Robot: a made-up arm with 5 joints. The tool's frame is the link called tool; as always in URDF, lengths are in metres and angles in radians.
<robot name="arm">
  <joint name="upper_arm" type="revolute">
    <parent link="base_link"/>
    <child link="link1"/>
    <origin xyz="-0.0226 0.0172 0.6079"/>
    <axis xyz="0 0 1"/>
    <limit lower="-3.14" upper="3.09" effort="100" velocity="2.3"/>
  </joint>
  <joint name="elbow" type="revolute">
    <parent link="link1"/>
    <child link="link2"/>
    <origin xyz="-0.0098 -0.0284 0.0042"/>
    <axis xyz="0 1 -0.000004"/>
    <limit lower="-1.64" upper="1.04" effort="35" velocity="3"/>
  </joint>
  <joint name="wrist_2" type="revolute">
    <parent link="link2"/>
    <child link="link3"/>
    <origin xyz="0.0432 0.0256 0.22"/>
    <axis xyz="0 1 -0.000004"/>
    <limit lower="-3.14" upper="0.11" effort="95" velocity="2"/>
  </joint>
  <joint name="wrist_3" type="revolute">
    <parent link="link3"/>
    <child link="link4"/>
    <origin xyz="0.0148 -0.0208 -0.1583"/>
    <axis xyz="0 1 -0.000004"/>
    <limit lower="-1.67" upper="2.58" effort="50" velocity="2.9"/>
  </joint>
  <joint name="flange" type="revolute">
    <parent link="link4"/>
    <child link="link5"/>
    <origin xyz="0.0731 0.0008 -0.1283"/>
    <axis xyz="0 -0.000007 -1"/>
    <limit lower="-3.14" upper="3.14" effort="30" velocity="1.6"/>
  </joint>
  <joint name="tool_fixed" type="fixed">
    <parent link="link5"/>
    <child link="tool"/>
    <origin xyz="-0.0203 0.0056 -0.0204"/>
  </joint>
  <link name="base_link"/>
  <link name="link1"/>
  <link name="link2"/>
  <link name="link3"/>
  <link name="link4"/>
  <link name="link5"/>
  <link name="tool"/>
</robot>
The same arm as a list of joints. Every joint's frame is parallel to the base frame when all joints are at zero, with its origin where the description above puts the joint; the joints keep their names.
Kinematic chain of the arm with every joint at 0, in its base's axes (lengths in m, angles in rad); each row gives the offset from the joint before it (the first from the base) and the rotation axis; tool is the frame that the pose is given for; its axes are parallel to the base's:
upper_arm: xyz -0.0226 0.0172 0.6079 axis +z
elbow: xyz -0.0098 -0.0284 0.0042 axis +y
wrist_2: xyz 0.0432 0.0256 0.22 axis +y
wrist_3: xyz 0.0148 -0.0208 -0.1583 axis +y
flange: xyz 0.0731 0.0008 -0.1283 axis -z
tool: xyz -0.0203 0.0056 -0.0204
Joint limits (rad, base to tool): -3.14..3.09 -1.64..1.04 -3.14..0.11 -1.67..2.58 -3.14..3.14

